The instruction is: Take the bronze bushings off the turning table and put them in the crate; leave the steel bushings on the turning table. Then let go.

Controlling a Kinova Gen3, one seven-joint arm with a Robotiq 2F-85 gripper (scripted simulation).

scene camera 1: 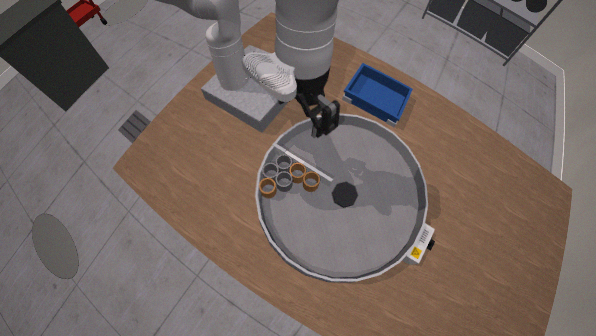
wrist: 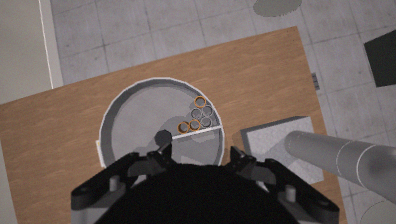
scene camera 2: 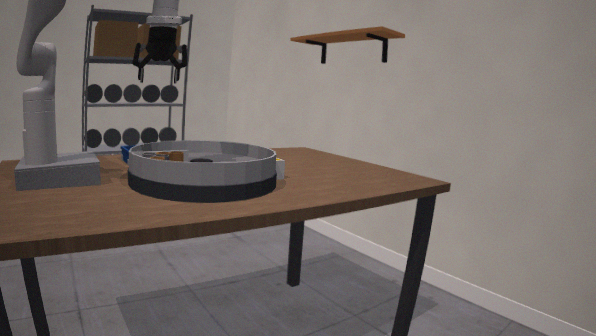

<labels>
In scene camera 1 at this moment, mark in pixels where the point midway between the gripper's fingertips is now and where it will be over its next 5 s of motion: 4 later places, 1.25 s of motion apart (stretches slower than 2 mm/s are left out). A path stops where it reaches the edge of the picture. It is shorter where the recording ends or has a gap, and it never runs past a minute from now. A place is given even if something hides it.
The gripper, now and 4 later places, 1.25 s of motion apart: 299, 116; 305, 135; 306, 143; 307, 148; 308, 155
</labels>
